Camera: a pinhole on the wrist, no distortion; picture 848 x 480 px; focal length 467.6 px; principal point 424.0 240.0 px. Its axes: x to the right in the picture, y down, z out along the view. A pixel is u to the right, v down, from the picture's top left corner.
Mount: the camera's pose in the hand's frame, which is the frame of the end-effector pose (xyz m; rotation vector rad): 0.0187 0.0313 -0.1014 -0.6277 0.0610 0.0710
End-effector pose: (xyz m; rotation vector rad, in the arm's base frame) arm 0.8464 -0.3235 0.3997 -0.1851 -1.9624 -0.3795
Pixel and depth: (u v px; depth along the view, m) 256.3 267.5 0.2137
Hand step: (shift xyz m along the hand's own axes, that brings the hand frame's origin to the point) -0.0511 0.1635 0.0699
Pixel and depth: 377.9 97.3 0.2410
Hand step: 0.0098 0.1126 0.1381
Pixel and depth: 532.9 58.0 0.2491
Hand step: 0.0935 0.1024 0.1519
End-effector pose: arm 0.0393 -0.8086 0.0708 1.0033 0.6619 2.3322
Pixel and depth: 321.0 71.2 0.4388
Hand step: -0.0486 0.1571 0.3532
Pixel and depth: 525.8 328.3 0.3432
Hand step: 0.0998 0.2892 0.1321
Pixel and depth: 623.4 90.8 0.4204
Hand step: 0.2235 0.1790 0.3025
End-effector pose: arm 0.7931 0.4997 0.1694 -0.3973 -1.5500 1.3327
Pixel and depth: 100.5 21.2 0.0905
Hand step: -0.0368 0.0474 0.0014
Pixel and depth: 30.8 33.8 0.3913
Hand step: -0.2804 0.1066 0.3413
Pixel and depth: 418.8 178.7 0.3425
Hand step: 0.0309 0.1964 0.2018
